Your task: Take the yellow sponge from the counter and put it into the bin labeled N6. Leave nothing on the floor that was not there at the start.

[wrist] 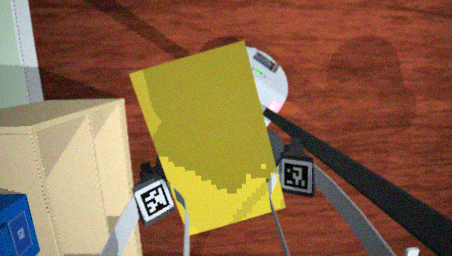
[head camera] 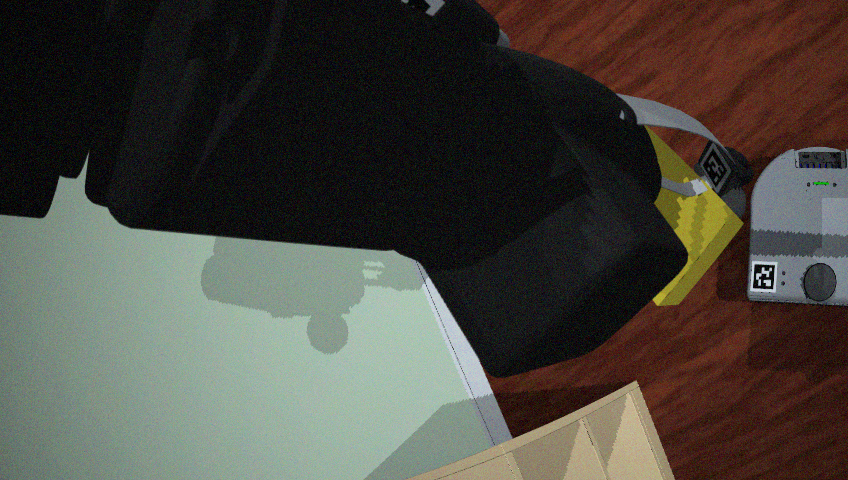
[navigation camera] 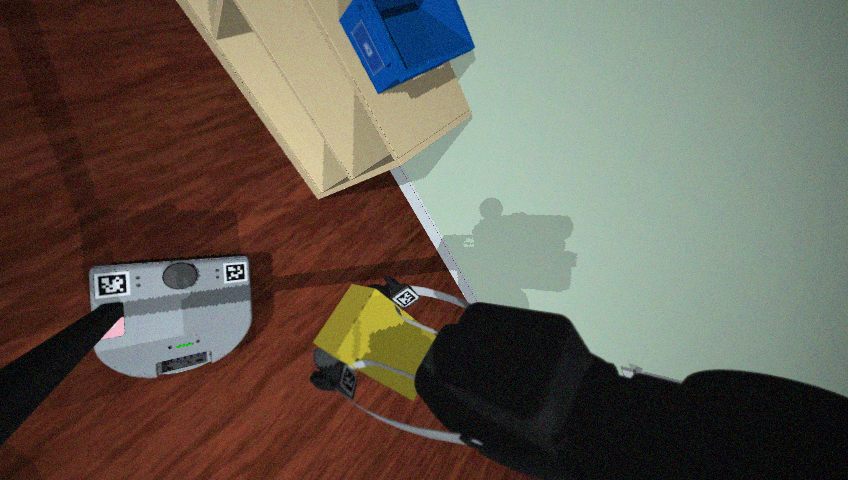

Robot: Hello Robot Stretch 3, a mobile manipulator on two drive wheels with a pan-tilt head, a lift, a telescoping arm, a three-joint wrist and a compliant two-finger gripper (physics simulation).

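Where they show: gripper, fingertip midpoint: [wrist: 221, 154] [head camera: 686, 232] [navigation camera: 350, 324]; robot's base, origin of the base link: [head camera: 817, 280] [navigation camera: 179, 274].
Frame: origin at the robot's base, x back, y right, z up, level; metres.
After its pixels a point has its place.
Observation:
The yellow sponge [head camera: 705, 228] {z 1.016, x 0.022, y 0.099 m} [navigation camera: 380, 339] {z 1.016, x 0.028, y 0.125 m} [wrist: 205, 110] {z 1.015, x 0.054, y 0.155 m} is a thick block held above the floor. My gripper [navigation camera: 357, 330] {z 0.964, x 0.024, y 0.122 m} [wrist: 221, 154] {z 0.964, x 0.024, y 0.122 m} is shut on it, with one fingertip against each side; the sponge sticks out past the fingertips. In the head camera view the wrist hides part of the sponge and one finger. A blue bin [navigation camera: 410, 50] {z 0.613, x -0.584, y 0.514 m} [wrist: 17, 227] {z 0.658, x -0.488, y 0.366 m} stands on a beige shelf unit [head camera: 639, 443] {z 0.079, x -0.400, y 0.395 m} [navigation camera: 425, 121] {z 0.610, x -0.397, y 0.555 m} [wrist: 55, 114] {z 0.448, x -0.286, y 0.497 m}, apart from the gripper. Its front label is too small to read. The counter does not show.
The shelf unit stands against the pale green wall [head camera: 119, 368] {z 1.006, x -0.236, y 0.976 m} [navigation camera: 684, 178] {z 1.086, x -0.174, y 1.017 m}, whose white baseboard runs beside the gripper. My grey base [head camera: 779, 208] {z 0.160, x 0.138, y 0.099 m} [navigation camera: 223, 333] {z 0.160, x 0.180, y 0.091 m} [wrist: 276, 82] {z 0.160, x 0.195, y -0.088 m} is on the wooden floor, and a black mast [navigation camera: 56, 371] {z 0.703, x 0.066, y -0.116 m} [wrist: 352, 160] {z 0.788, x 0.084, y -0.117 m} crosses the view.

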